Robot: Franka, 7 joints.
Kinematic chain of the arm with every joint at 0, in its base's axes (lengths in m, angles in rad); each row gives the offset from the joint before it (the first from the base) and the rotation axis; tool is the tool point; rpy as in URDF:
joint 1: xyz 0 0 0.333 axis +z
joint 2: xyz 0 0 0 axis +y
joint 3: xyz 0 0 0.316 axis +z
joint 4: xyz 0.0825 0 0 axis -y
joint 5: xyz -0.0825 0 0.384 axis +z
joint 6: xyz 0 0 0 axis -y
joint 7: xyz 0.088 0 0 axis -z
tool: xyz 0 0 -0.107 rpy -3.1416 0 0
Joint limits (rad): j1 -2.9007..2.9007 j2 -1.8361..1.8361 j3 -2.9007..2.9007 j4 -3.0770..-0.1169 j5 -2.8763..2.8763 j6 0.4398..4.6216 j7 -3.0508..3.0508
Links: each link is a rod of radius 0.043 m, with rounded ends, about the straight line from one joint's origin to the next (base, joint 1, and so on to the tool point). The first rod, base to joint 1, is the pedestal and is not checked.
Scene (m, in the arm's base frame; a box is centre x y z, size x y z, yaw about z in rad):
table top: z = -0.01
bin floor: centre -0.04 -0.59 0 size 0.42 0.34 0.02 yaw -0.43
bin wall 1: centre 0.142 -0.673 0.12 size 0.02 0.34 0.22 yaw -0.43
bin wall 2: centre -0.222 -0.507 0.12 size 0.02 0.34 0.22 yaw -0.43
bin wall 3: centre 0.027 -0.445 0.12 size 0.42 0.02 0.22 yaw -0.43
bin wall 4: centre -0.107 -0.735 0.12 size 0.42 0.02 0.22 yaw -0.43
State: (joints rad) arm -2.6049 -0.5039 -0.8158 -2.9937 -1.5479 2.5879 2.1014
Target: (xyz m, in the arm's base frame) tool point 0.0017 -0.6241 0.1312
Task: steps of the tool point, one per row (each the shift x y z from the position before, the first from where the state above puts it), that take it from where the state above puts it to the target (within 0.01 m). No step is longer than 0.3 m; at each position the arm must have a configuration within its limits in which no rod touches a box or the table.
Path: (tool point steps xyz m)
1: -0.0764 -0.1151 0.0486
2: 0.0064 -0.1938 0.0356
3: 0.1298 -0.2016 0.0149
4: 0.2377 -0.1273 0.0017
5: -0.0009 -0.0103 -0.1109
6: 0.0009 0.0103 -0.1140

